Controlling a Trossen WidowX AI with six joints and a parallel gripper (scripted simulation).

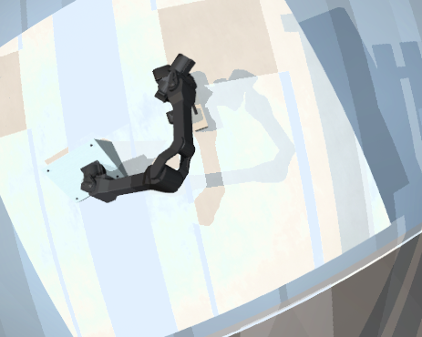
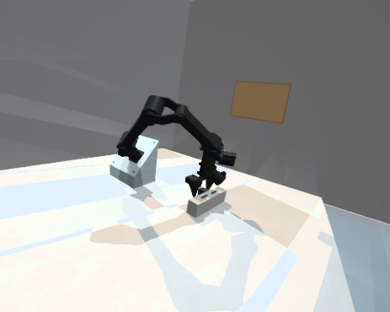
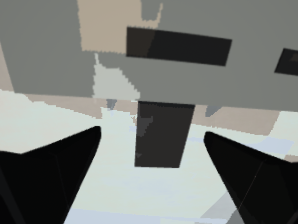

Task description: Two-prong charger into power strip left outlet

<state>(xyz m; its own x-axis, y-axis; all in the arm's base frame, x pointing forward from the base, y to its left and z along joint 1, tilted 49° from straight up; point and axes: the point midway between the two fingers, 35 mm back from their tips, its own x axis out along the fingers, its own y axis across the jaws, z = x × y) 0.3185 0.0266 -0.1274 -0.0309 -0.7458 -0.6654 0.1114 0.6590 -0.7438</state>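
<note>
Now: gripper tip 30 mm short of the black two-prong charger and 10 mm below it.
</note>
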